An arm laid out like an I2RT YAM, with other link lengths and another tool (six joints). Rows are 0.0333 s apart.
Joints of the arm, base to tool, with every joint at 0 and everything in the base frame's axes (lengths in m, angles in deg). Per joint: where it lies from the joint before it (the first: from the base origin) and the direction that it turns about. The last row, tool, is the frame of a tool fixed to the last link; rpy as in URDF.
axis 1: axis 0 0 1 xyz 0 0 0.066
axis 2: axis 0 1 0 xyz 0.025 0.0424 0.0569
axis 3: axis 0 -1 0 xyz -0.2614 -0.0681 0
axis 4: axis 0 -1 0 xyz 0.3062 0.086 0.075
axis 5: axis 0 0 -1 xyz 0.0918 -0.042 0.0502
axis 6: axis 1 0 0 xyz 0.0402 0 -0.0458
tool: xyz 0.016 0.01 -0.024 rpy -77.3 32.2 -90
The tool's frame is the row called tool.
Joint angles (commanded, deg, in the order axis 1, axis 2, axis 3, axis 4, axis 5, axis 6), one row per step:
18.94 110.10 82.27 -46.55 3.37 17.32
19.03 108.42 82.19 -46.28 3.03 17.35
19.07 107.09 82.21 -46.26 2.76 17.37
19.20 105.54 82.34 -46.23 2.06 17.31
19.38 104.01 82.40 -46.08 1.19 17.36
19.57 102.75 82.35 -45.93 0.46 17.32
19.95 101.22 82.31 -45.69 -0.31 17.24
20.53 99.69 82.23 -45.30 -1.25 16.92
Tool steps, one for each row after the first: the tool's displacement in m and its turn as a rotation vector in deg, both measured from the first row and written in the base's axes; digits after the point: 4 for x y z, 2 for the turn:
-0.0008 0.0008 0.0121 0.93 -1.66 0.16
-0.0017 0.0011 0.0220 1.62 -2.87 0.26
-0.0032 0.0024 0.0343 2.79 -4.27 0.68
-0.0051 0.0041 0.0462 4.16 -5.64 1.11
-0.0073 0.0057 0.0553 5.24 -6.69 1.61
-0.0105 0.0084 0.0666 6.48 -8.08 2.37
-0.0145 0.0125 0.0776 7.84 -9.52 3.65

